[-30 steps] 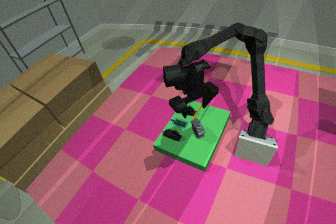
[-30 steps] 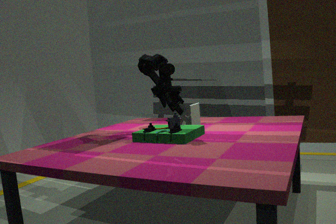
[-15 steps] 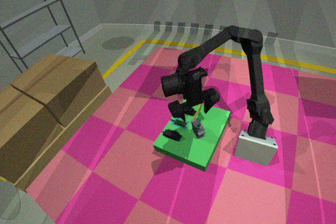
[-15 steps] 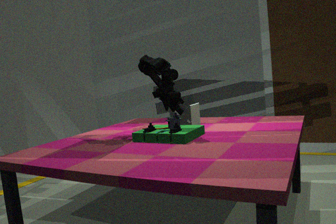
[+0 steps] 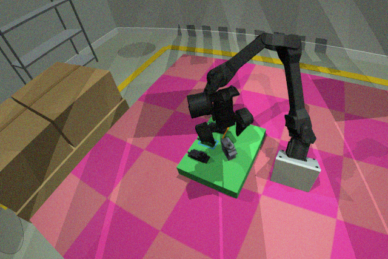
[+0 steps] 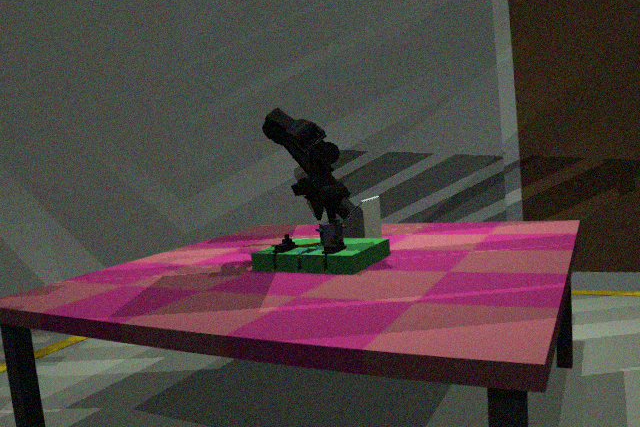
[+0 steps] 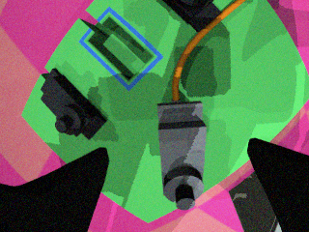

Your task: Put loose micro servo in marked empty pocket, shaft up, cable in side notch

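My gripper tip is now 90 mm above the green deck and 30 mm past it.
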